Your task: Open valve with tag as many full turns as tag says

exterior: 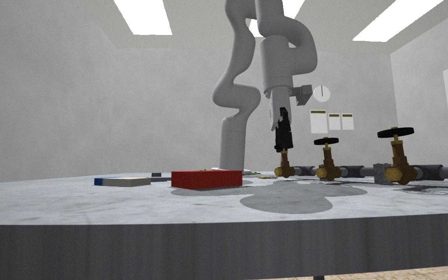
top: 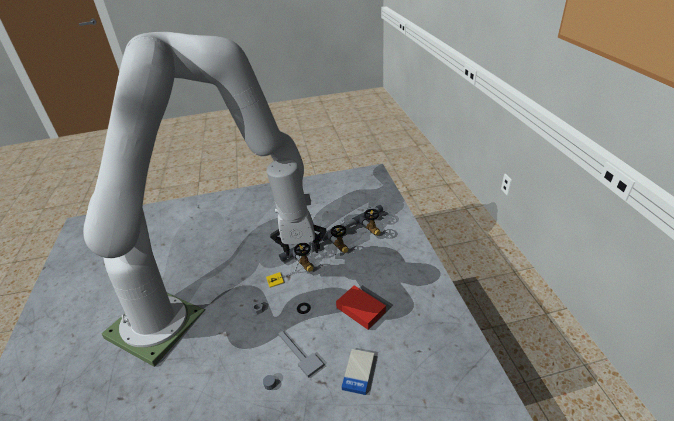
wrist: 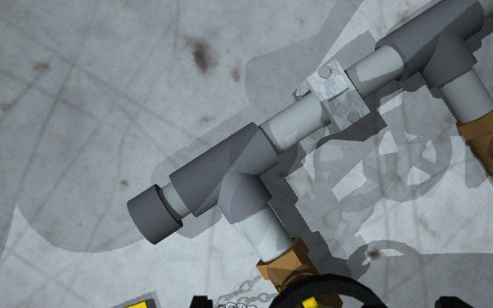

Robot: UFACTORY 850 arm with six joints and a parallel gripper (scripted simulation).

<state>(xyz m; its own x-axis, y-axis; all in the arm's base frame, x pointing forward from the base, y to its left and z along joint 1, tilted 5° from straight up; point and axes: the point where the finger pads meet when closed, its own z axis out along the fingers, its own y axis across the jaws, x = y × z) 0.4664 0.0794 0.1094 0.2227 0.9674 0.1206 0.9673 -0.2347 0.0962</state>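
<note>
Now: the yellow tag 9 cm behind my hand, 2 cm to the right of it and 9 cm below it. The rest, counted from my hand: black washer 4 cm behind, 16 cm to the right, 9 cm below; then red block 13 cm ahead, 21 cm to the right, 8 cm below; then grey nut 17 cm behind, 12 cm to the right, 8 cm below.
</note>
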